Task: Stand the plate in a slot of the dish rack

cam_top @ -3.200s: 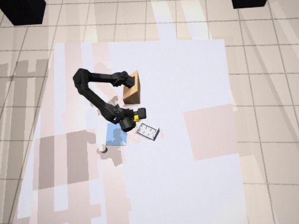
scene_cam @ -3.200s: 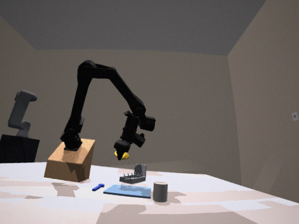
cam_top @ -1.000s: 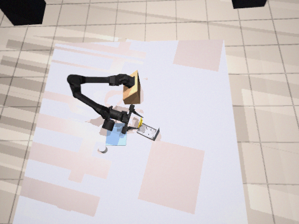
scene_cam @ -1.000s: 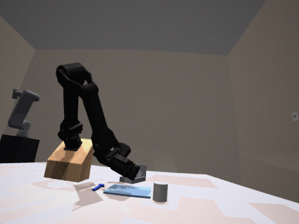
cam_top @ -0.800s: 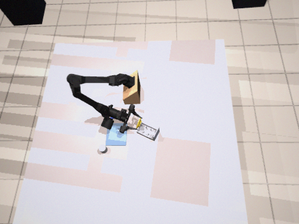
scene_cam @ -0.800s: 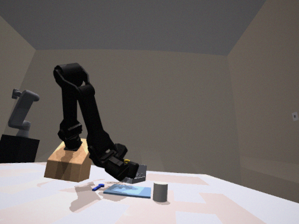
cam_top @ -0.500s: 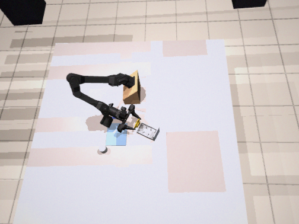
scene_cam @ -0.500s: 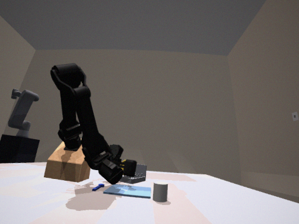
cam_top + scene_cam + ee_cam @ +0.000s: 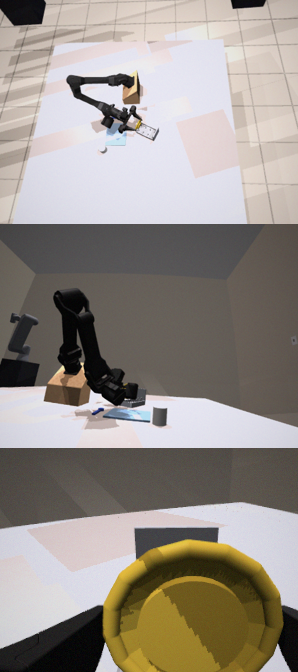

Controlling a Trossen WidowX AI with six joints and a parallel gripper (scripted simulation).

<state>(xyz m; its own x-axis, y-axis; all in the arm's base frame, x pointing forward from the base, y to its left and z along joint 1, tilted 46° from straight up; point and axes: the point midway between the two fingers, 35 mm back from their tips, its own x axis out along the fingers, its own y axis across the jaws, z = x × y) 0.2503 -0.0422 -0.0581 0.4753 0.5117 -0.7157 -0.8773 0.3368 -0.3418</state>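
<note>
Now: gripper tip 20 mm short of the grey dish rack, 40 mm to the right of it and 50 mm above it. Round my gripper tip: blue spoon: 80 mm behind, 150 mm to the right, 70 mm below; then yellow plate: 10 mm to the right; then light blue mat: 30 mm ahead, 160 mm to the right, 70 mm below.
</note>
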